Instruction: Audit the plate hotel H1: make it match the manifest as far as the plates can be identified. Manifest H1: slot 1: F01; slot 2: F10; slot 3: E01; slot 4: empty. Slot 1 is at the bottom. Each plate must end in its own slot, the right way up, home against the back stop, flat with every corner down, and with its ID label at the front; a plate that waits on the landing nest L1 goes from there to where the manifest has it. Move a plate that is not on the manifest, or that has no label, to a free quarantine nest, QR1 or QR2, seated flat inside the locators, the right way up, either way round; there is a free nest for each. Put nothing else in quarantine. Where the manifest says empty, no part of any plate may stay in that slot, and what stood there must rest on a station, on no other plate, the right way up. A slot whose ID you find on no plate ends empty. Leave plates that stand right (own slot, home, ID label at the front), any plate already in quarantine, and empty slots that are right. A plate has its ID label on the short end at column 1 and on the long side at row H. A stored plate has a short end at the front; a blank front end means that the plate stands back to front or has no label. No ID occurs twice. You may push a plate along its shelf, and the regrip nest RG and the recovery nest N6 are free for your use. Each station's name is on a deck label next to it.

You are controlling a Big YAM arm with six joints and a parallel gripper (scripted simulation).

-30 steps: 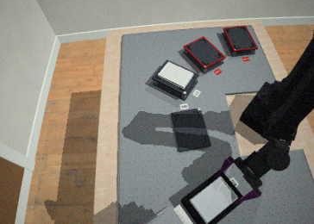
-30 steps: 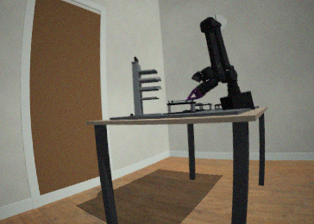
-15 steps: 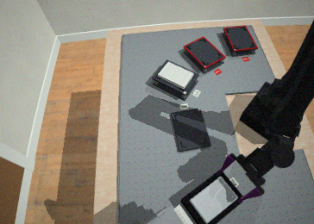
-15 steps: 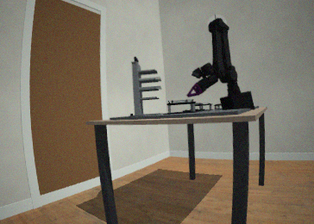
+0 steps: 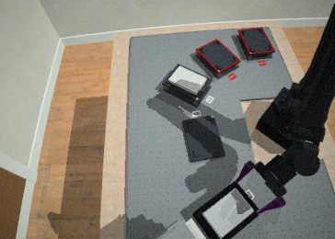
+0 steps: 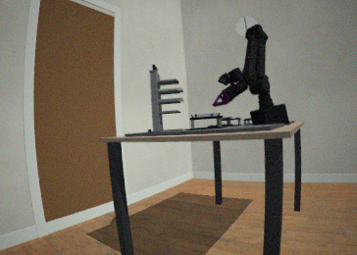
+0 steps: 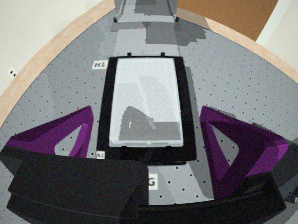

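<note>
Right now my hand is 6 cm above the pale plate, 5 cm short of it and 2 cm to the right of it. Round my hand: plate hotel 28 cm ahead, 13 cm to the left, 3 cm above; H1 deck label 16 cm to the left, 13 cm below, 12 cm ahead; black nest 7 cm below, 5 cm ahead, 2 cm to the left.
</note>
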